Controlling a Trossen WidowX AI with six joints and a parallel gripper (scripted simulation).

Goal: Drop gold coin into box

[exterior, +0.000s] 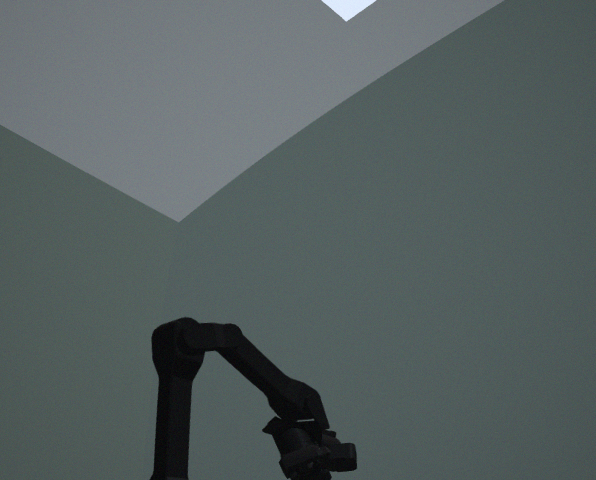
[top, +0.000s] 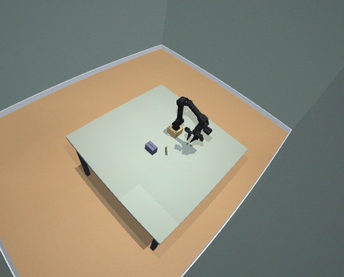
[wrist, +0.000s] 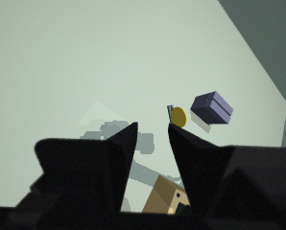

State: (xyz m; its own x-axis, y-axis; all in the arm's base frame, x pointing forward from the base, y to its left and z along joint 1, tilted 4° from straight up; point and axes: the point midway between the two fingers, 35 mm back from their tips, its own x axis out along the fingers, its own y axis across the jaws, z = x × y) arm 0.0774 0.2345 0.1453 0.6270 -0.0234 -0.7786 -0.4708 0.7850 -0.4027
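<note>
The gold coin lies 160 mm below my gripper tip, 130 mm to the right of it and 120 mm ahead of it.
</note>
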